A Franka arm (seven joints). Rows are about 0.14 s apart.
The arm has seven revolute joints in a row. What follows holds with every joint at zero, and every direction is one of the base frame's.
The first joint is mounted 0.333 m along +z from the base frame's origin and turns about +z.
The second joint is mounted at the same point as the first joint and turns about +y.
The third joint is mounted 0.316 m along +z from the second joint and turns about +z.
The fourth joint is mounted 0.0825 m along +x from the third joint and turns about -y.
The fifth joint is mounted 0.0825 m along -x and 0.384 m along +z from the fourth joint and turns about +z.
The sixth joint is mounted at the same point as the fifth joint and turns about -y.
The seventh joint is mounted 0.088 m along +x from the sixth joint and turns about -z.
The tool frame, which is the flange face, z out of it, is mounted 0.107 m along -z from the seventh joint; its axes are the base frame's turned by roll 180, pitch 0 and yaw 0 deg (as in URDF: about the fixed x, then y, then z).
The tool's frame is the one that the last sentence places.
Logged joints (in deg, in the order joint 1, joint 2, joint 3, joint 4, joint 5, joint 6, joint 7), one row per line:
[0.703, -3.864, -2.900, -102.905, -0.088, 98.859, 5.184]
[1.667, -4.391, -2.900, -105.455, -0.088, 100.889, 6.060]
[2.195, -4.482, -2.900, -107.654, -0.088, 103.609, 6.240]
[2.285, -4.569, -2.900, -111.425, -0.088, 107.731, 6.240]
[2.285, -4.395, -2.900, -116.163, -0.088, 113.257, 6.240]
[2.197, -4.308, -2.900, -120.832, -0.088, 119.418, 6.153]
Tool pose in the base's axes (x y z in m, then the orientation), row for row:
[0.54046, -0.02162, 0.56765, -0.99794, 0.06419, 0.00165, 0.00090]
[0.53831, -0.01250, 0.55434, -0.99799, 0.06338, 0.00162, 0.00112]
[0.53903, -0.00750, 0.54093, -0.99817, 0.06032, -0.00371, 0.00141]
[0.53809, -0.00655, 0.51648, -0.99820, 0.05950, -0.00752, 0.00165]
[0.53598, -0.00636, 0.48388, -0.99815, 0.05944, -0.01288, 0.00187]
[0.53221, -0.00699, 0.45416, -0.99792, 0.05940, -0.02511, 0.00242]
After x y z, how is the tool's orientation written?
As a quaternion, x y z w.
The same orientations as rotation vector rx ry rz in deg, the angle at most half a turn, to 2 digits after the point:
[-179.53, 11.55, 0.30]
[-179.51, 11.40, 0.29]
[-179.51, 10.85, -0.67]
[-179.49, 10.70, -1.35]
[-179.45, 10.69, -2.32]
[-179.35, 10.68, -4.51]

